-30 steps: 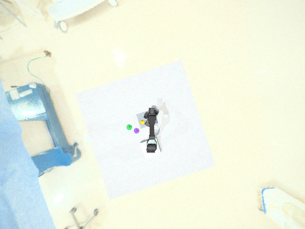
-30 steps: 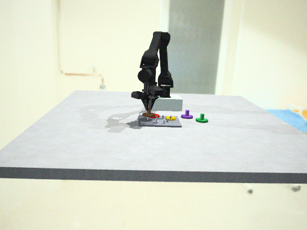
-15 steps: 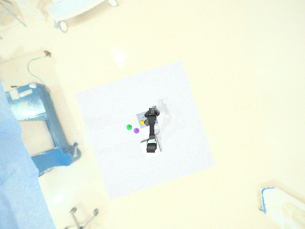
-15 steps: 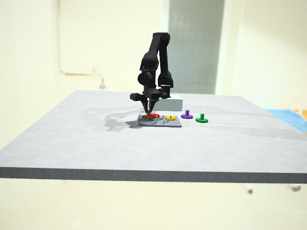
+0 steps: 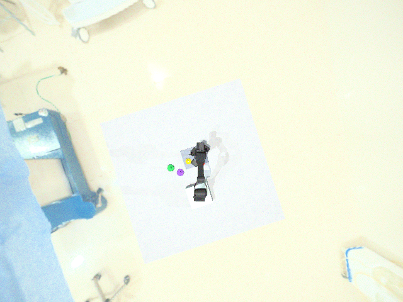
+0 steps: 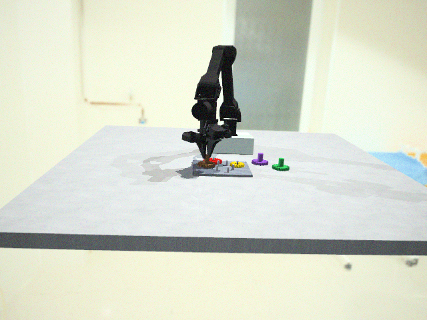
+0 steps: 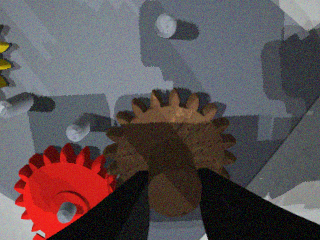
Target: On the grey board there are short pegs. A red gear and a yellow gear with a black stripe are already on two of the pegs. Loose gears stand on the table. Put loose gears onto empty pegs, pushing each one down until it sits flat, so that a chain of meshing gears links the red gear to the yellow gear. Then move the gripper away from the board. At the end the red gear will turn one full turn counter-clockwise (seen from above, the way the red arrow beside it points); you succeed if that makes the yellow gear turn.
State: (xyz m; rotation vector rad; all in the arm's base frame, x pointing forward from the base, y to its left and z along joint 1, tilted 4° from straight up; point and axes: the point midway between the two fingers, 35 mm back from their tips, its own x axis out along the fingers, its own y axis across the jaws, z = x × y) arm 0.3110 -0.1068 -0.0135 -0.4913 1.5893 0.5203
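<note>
Right now the brown gear is 10 mm below my gripper tip. Also, from my gripper tip: red gear: 50 mm behind, 30 mm to the left, 20 mm below; then grey board: 50 mm to the left, 40 mm below; then yellow gear: 120 mm to the left, 20 mm below, 20 mm behind.
</note>
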